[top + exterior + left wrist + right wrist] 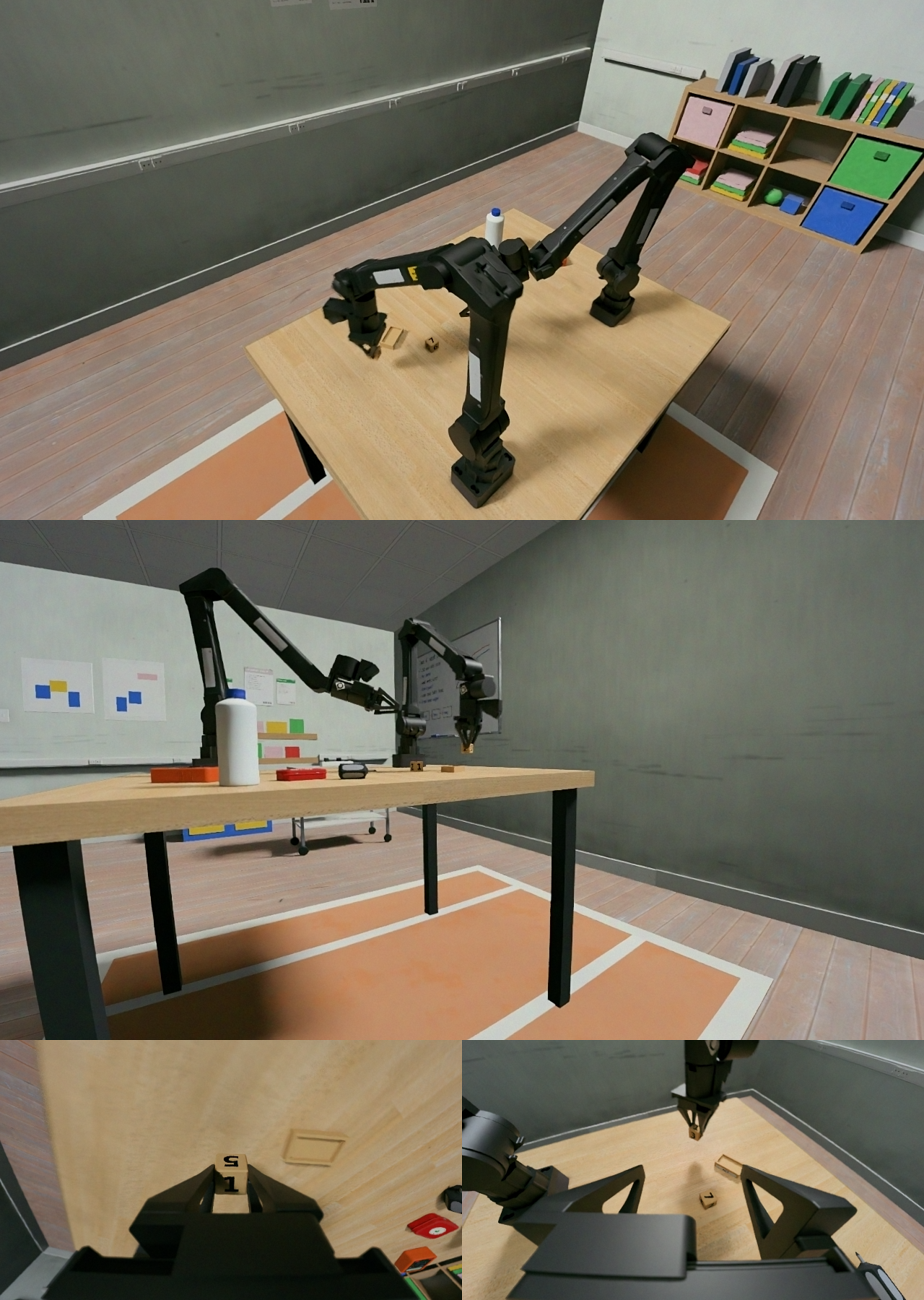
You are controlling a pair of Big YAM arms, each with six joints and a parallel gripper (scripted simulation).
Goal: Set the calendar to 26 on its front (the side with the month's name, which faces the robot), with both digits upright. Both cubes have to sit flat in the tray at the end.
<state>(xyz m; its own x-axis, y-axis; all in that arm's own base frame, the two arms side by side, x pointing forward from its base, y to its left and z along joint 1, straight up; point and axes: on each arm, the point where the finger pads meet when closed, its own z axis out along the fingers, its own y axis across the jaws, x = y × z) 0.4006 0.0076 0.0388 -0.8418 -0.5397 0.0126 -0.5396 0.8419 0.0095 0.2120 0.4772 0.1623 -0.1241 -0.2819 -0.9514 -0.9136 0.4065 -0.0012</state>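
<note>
Now: left hand 10 cm to the left of the wooden tray, 7 cm above it and 4 cm short of it. The rest, counted from my left hand: black device: 43 cm to the right, 9 cm ahead, 6 cm below; then white bottle: 65 cm to the right, 8 cm ahead.
</note>
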